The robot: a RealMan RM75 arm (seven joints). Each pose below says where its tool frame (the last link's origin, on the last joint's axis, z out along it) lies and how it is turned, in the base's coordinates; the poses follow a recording.
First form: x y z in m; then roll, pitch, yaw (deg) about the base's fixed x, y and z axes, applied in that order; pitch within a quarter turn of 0, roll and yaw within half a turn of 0.
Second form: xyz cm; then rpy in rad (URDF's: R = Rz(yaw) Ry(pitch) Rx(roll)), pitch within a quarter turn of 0, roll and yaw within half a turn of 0. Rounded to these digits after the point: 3 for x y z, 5 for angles.
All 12 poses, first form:
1: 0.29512 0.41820 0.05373 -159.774 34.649 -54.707
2: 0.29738 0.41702 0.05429 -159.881 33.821 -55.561
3: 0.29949 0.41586 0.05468 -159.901 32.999 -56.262
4: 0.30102 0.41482 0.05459 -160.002 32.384 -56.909
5: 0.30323 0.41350 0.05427 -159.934 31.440 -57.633
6: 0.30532 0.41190 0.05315 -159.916 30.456 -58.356
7: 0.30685 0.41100 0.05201 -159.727 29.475 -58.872
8: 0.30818 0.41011 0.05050 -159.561 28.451 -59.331
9: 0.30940 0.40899 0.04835 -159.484 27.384 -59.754
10: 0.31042 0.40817 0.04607 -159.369 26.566 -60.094
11: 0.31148 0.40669 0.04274 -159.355 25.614 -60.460
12: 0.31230 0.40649 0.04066 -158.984 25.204 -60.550
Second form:
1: 29.512 41.820 5.373 -2.78858 0.60474 -0.95482
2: 29.738 41.702 5.429 -2.79045 0.59029 -0.96972
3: 29.949 41.586 5.468 -2.79080 0.57594 -0.98196
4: 30.102 41.482 5.459 -2.79256 0.56521 -0.99325
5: 30.323 41.350 5.427 -2.79137 0.54873 -1.00589
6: 30.532 41.190 5.315 -2.79106 0.53156 -1.01850
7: 30.685 41.100 5.201 -2.78776 0.51444 -1.02751
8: 30.818 41.011 5.050 -2.78486 0.49656 -1.03552
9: 30.940 40.899 4.835 -2.78352 0.47794 -1.04290
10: 31.042 40.817 4.607 -2.78151 0.46366 -1.04884
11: 31.148 40.669 4.274 -2.78127 0.44705 -1.05523
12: 31.230 40.649 4.066 -2.77479 0.43989 -1.05680
